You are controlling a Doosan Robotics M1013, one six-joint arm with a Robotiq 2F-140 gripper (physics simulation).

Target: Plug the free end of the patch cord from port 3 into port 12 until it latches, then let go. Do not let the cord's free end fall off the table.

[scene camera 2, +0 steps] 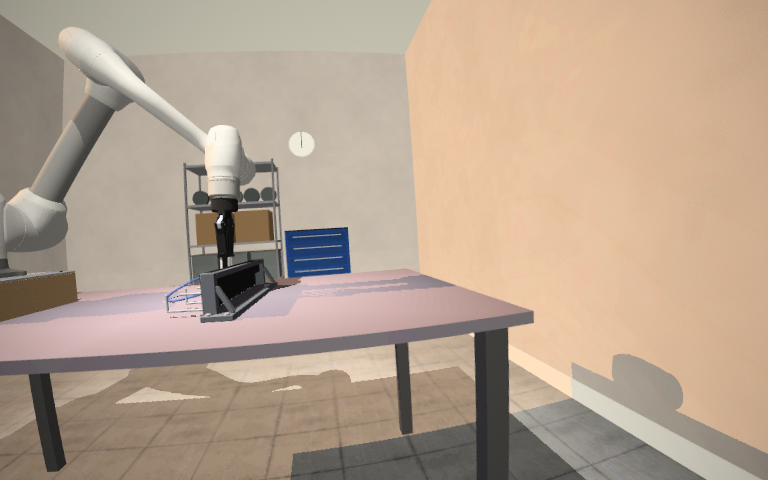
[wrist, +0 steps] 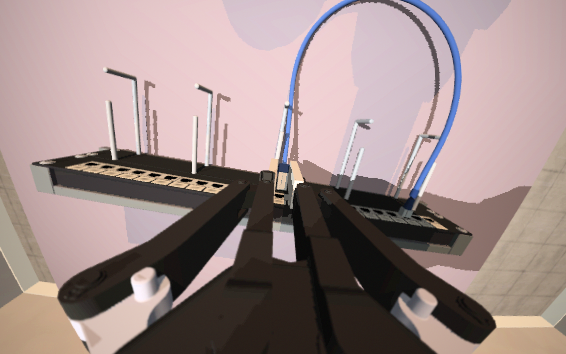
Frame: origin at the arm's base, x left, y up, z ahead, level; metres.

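Seen in the pictures: gripper, fingertip midpoint: (wrist: 282, 170).
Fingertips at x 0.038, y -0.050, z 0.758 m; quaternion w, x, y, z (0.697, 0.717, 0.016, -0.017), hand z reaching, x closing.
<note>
Pixels of each thing's middle, then the offset from my fingertips to it. "spot": a spot on its surface instead. Level surfaces: height alone.
- patch panel, surface spot: (wrist: 65, 161) spot: dx -0.237, dy +0.025, dz +0.023 m
- blue patch cord, surface spot: (wrist: 458, 75) spot: dx +0.168, dy +0.002, dz -0.138 m
- tan port, surface spot: (wrist: 280, 198) spot: dx +0.001, dy +0.027, dz +0.024 m
- table, surface height: dy -0.058 m
The patch panel (scene camera 2: 208, 295) (wrist: 65, 161) stands on the table with its row of ports facing up in the wrist view. The blue patch cord (scene camera 2: 180, 287) (wrist: 458, 75) arches from a plug (wrist: 411, 201) seated near the panel's right end, in the wrist view, to its free-end plug (wrist: 283, 168). My gripper (scene camera 2: 224, 263) (wrist: 282, 170) is shut on this free-end plug, low over the panel's middle. The plug's body shows between the pads, right above a tan port (wrist: 280, 198). Port numbers are unreadable, and I cannot tell whether the tip is inside the port.
Thin light posts and hooked rods (wrist: 135, 115) (wrist: 195, 145) (wrist: 352, 145) rise along the panel, one (wrist: 282, 131) close beside the held cord end. The table (scene camera 2: 362, 322) has its edge to the right in the scene view. A shelf rack (scene camera 2: 185, 215) and blue cabinet (scene camera 2: 317, 253) stand behind.
</note>
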